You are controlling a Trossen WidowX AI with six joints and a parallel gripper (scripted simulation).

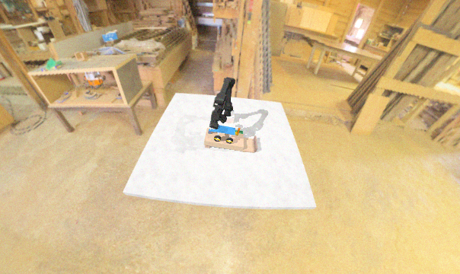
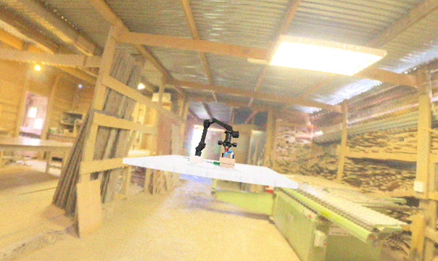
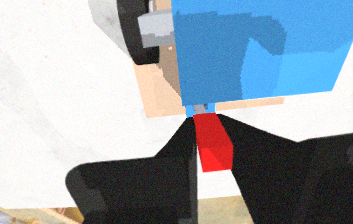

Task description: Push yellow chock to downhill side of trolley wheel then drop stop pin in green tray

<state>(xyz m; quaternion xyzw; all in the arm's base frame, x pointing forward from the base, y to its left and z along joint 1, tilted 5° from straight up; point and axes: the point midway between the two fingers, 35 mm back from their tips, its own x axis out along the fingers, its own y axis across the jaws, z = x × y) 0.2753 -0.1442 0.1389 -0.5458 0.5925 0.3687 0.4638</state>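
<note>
Right now the yellow chock is 20 cm to the left of my gripper tip, 6 cm below it and 1 cm behind it. Round my gripper tip: red-headed stop pin (right at my gripper tip); then ramp (10 cm to the left, 10 cm below, 4 cm ahead); then blue trolley (10 cm to the left, 4 cm ahead, 3 cm below).
</note>
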